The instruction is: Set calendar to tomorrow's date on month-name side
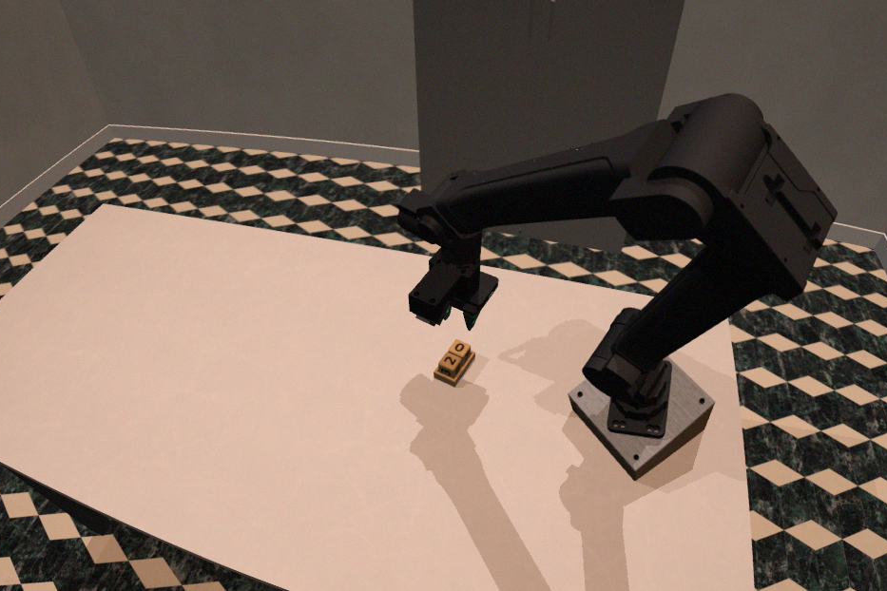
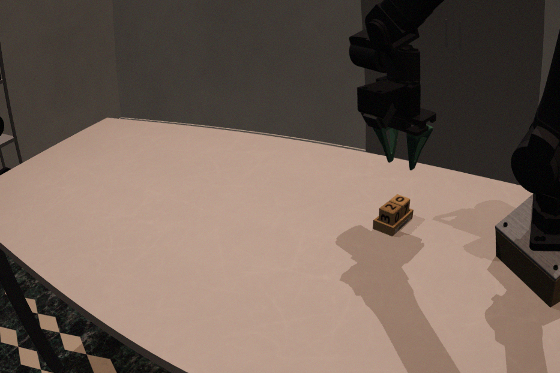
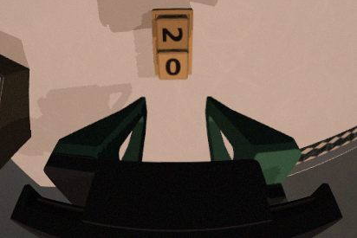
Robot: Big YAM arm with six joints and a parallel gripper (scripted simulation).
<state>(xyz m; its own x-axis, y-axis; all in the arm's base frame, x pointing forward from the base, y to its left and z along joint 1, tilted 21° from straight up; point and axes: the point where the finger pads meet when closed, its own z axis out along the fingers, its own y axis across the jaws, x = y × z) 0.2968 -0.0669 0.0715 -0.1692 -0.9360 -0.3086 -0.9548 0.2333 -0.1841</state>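
The tray lies 100 mm below my hand and 20 mm to the left of it.
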